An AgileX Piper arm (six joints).
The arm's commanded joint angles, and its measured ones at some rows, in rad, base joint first. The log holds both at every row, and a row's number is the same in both.
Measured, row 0:
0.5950, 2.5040, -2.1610, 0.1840, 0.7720, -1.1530
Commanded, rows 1 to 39:
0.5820, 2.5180, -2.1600, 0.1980, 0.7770, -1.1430
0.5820, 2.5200, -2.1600, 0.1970, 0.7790, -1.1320
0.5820, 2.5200, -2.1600, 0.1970, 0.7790, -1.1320
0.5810, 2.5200, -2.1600, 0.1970, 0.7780, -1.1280
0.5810, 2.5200, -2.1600, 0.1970, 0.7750, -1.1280
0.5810, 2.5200, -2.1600, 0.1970, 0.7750, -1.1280
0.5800, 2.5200, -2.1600, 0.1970, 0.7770, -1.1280
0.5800, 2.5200, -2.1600, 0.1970, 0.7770, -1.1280
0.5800, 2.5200, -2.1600, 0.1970, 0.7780, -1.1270
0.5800, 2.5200, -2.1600, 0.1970, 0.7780, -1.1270
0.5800, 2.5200, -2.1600, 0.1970, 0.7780, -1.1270
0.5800, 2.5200, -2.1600, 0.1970, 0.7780, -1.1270
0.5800, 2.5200, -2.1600, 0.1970, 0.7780, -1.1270
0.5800, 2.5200, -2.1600, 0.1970, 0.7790, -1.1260
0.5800, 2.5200, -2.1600, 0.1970, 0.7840, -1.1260
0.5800, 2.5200, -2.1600, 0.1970, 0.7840, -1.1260
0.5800, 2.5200, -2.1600, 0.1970, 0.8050, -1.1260
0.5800, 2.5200, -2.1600, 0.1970, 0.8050, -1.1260
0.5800, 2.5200, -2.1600, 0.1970, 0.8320, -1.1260
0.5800, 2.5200, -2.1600, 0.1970, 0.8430, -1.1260
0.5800, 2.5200, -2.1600, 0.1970, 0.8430, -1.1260
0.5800, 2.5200, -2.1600, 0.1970, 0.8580, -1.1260
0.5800, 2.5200, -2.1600, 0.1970, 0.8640, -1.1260
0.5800, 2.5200, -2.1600, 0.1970, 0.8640, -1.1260
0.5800, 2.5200, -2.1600, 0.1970, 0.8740, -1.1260
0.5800, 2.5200, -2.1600, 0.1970, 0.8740, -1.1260
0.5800, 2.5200, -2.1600, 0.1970, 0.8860, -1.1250
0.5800, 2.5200, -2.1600, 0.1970, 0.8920, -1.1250
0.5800, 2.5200, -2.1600, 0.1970, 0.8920, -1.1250
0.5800, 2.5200, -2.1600, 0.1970, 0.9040, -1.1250
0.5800, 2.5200, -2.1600, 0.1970, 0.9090, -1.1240
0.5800, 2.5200, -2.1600, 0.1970, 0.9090, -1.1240
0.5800, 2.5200, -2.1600, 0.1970, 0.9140, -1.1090
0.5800, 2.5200, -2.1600, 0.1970, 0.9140, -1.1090
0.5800, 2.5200, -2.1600, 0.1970, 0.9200, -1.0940
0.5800, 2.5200, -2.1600, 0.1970, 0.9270, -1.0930
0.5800, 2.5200, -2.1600, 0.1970, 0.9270, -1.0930
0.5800, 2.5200, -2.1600, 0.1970, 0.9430, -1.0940
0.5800, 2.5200, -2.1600, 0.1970, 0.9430, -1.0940
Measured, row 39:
0.5830, 2.4990, -2.1740, 0.1950, 0.8430, -1.1190
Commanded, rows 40 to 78:
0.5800, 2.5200, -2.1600, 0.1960, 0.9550, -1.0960
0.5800, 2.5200, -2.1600, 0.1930, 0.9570, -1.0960
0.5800, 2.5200, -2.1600, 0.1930, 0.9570, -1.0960
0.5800, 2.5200, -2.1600, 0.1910, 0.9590, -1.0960
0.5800, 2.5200, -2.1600, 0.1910, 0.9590, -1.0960
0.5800, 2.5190, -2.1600, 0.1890, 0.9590, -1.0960
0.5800, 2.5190, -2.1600, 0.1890, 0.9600, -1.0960
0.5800, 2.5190, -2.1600, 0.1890, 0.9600, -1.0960
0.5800, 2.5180, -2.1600, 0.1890, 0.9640, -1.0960
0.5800, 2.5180, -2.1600, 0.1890, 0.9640, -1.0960
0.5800, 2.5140, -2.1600, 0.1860, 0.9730, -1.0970
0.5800, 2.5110, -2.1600, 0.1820, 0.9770, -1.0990
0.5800, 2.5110, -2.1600, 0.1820, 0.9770, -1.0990
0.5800, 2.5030, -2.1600, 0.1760, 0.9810, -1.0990
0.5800, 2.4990, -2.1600, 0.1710, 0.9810, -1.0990
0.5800, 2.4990, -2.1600, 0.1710, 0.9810, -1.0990
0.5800, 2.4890, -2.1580, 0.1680, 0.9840, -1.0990
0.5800, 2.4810, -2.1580, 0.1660, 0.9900, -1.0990
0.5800, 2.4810, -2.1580, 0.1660, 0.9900, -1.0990
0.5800, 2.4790, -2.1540, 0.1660, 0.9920, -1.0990
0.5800, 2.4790, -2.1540, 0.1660, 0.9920, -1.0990
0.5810, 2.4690, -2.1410, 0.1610, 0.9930, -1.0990
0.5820, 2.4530, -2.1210, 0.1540, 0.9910, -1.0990
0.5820, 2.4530, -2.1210, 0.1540, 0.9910, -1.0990
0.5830, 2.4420, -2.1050, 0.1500, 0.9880, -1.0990
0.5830, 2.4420, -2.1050, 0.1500, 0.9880, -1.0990
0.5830, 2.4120, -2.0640, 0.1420, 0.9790, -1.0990
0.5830, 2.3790, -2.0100, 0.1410, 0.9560, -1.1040
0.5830, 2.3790, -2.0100, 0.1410, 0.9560, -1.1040
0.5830, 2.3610, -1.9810, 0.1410, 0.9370, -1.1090
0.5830, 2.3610, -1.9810, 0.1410, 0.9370, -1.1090
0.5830, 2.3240, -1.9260, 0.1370, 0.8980, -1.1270
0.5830, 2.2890, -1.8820, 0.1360, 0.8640, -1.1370
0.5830, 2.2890, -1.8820, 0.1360, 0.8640, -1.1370
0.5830, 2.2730, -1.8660, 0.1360, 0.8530, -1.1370
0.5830, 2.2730, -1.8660, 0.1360, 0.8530, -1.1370
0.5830, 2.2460, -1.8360, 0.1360, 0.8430, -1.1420
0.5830, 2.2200, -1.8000, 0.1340, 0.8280, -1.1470
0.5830, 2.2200, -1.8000, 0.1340, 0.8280, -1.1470
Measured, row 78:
0.5890, 2.2690, -1.8480, 0.1480, 0.8310, -1.1550
